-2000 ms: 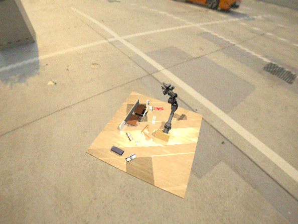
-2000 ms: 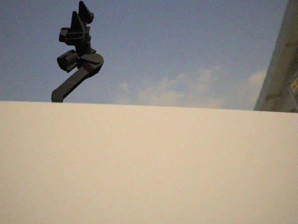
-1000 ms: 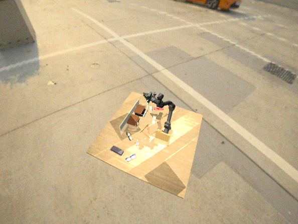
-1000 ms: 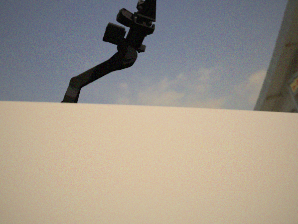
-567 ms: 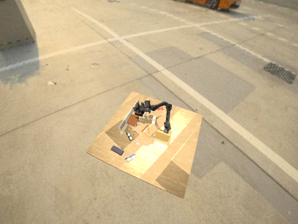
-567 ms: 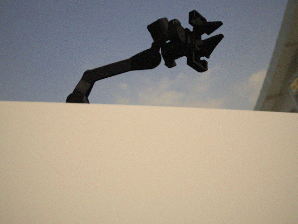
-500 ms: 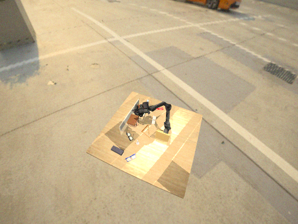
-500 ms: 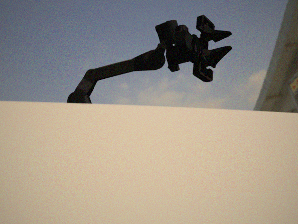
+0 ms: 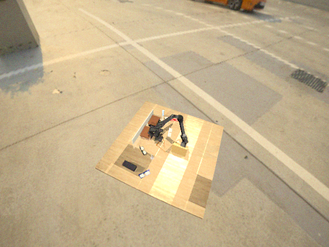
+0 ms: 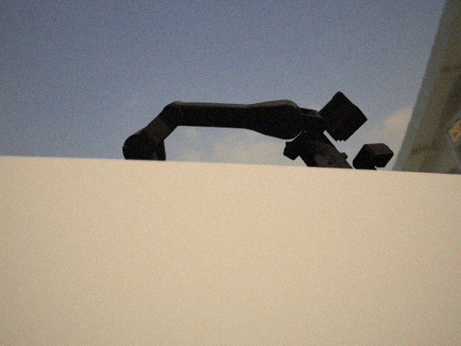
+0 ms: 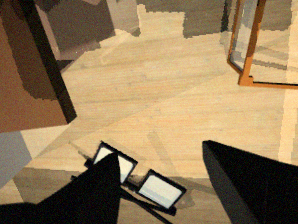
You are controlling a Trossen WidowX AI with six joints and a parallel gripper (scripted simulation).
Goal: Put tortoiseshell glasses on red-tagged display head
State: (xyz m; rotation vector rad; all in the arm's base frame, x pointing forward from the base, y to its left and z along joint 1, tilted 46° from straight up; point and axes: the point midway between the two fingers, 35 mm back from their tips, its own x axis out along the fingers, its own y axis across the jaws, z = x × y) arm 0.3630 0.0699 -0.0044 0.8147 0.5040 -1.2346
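The grey cylinder is 60 mm behind my gripper tip, 180 mm to the left of it and 110 mm below it. From my gripper tip the other things lie so: dark case: 140 mm ahead, 380 mm to the left, 120 mm below; then white upright panel: 230 mm ahead, 210 mm to the right, 80 mm below.
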